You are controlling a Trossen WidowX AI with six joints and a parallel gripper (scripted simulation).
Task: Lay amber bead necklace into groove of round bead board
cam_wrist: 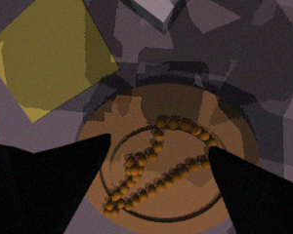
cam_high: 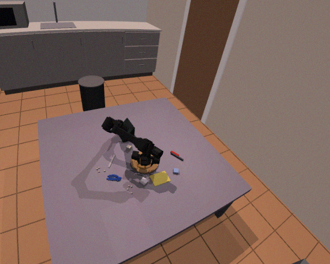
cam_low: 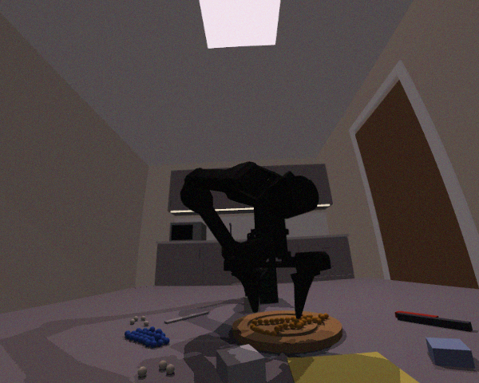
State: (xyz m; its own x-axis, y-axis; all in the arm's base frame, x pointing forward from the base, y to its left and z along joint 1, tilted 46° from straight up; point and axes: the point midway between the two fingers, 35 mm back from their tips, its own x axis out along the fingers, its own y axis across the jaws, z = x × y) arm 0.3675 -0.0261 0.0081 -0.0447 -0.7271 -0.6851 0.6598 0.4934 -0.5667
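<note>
The round wooden bead board lies 5 cm behind my gripper tip, 3 cm to the left of it and 3 cm below it. Round my gripper tip: blue block: 13 cm ahead, 18 cm to the left, 3 cm below; grey block: 10 cm ahead, 7 cm to the right, 3 cm below; yellow pad: 12 cm ahead, 5 cm to the left, 4 cm below.
</note>
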